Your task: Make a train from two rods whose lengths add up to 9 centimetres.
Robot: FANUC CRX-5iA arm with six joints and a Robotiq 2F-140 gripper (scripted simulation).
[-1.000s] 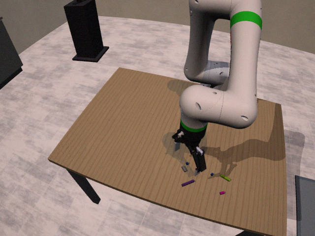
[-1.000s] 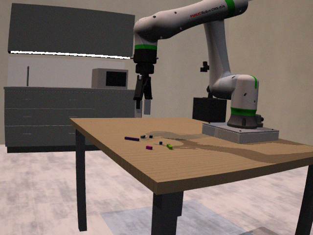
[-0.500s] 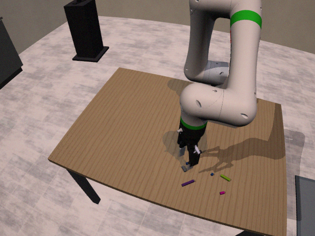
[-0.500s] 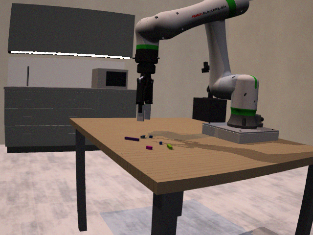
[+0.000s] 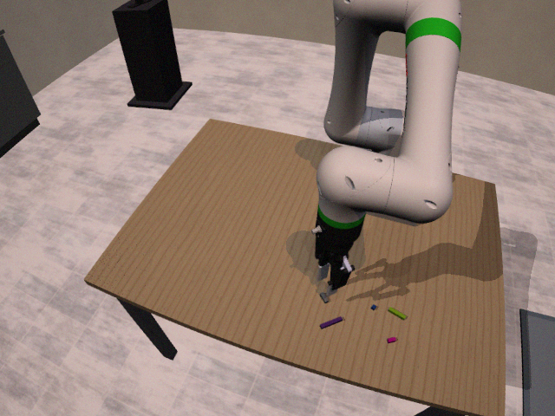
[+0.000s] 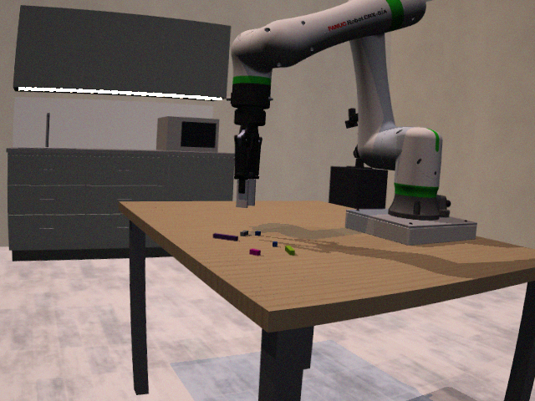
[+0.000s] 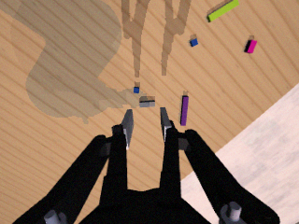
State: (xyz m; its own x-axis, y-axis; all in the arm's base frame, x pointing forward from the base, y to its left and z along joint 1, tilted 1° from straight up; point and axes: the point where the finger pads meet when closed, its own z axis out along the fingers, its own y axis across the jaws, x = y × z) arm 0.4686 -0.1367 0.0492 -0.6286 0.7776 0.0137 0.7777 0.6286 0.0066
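Now: the grey rod 10 cm below my hand. The rest, counted from my hand: purple rod: 7 cm ahead, 3 cm to the left, 10 cm below; then magenta rod: 9 cm ahead, 19 cm to the left, 10 cm below; then lime rod: 1 cm ahead, 20 cm to the left, 10 cm below.
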